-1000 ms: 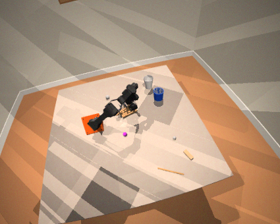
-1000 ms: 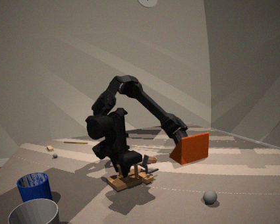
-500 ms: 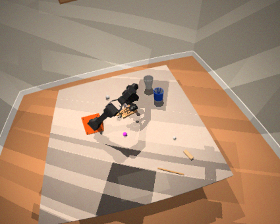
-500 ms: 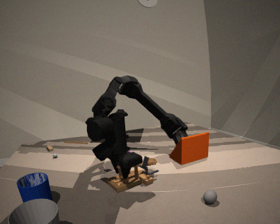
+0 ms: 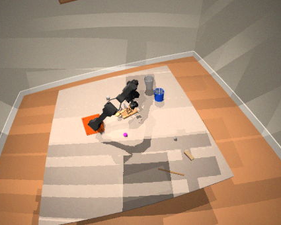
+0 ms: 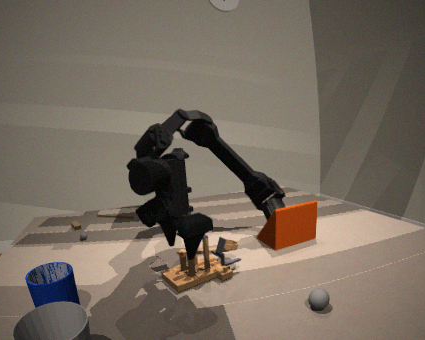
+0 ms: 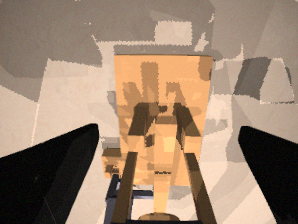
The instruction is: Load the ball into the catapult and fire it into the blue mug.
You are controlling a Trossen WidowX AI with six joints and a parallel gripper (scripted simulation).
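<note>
The catapult frame is 5 cm behind my gripper tip and 1 cm above it. The rest, counted from my gripper tip: purple ball (21 cm to the right, 13 cm behind, 6 cm below); then blue mug (28 cm ahead, 4 cm below, 3 cm to the left); then wooden catapult (7 cm behind, 2 cm below, 1 cm to the left).
</note>
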